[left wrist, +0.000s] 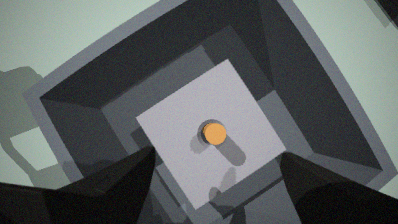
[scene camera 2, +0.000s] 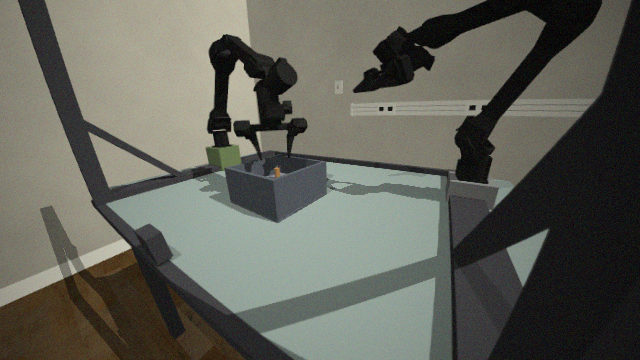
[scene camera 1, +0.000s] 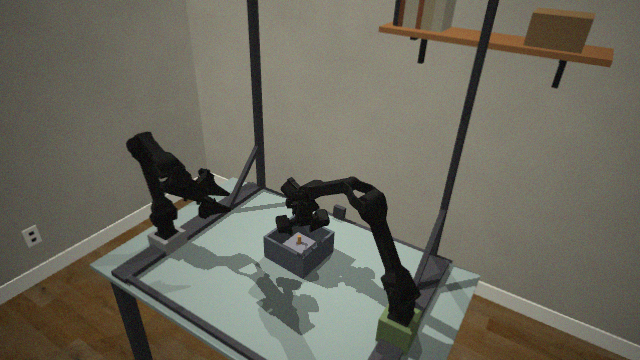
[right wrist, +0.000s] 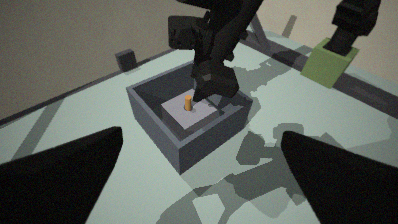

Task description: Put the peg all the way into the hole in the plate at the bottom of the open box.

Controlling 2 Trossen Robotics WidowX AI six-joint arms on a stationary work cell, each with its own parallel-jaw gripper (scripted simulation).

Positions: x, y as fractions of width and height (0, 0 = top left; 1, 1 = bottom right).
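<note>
From scene camera 2 I can see my left gripper (scene camera 2: 0.43, 0.44), along with my right gripper (scene camera 2: 0.56, 0.25) and a grey box (scene camera 2: 0.43, 0.55). In the left wrist view there's the box (left wrist: 0.22, 0.48), and my left gripper (left wrist: 0.55, 0.70) is there too. Scene camera 1 gives me my right gripper (scene camera 1: 0.36, 0.56), my left gripper (scene camera 1: 0.47, 0.65) and the box (scene camera 1: 0.46, 0.73). And the right wrist view has the box (right wrist: 0.37, 0.44), plus my left gripper (right wrist: 0.49, 0.40) and my right gripper (right wrist: 0.51, 0.61).
</note>
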